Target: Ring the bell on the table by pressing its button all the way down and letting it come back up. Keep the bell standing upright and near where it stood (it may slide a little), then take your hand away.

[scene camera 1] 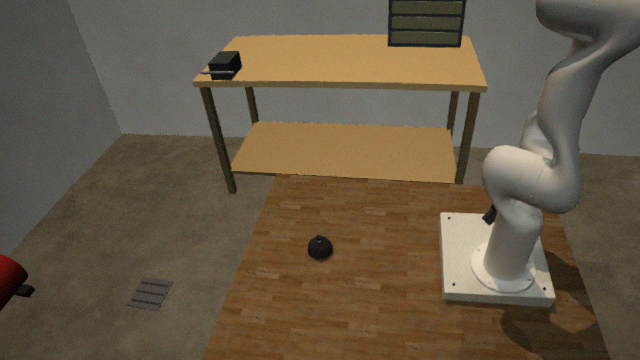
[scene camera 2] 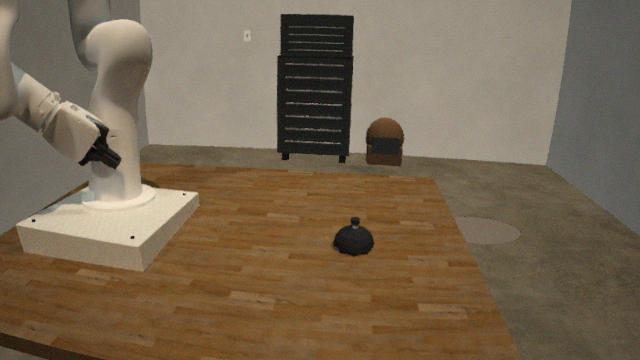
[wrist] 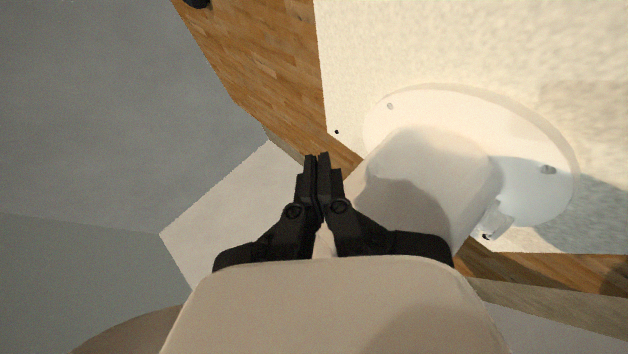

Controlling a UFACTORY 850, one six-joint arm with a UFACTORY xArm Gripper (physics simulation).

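Observation:
A black dome-shaped bell (scene camera 1: pixel 320 248) (scene camera 2: pixel 354 241) stands upright on the wooden table (scene camera 1: pixel 380 320) (scene camera 2: pixel 280 320) (wrist: pixel 280 65). Its small button (scene camera 2: pixel 355 220) sticks up at the top. A dark piece at the top edge of the wrist view may be part of the bell, but I cannot tell. My gripper (scene camera 2: pixel 115 161) (wrist: pixel 320 168) is shut and empty, its two black fingers together. It is beside the arm's own base column, well away from the bell and above table height. In scene camera 1 the arm hides most of it.
The arm's white base plate (scene camera 1: pixel 465 285) (scene camera 2: pixel 82 246) (wrist: pixel 350 60) sits on the table, to the right of the bell in scene camera 1. A workbench (scene camera 1: pixel 320 62) stands behind the table. A black tool cabinet (scene camera 2: pixel 315 105) and a brown object (scene camera 2: pixel 384 131) stand by the far wall.

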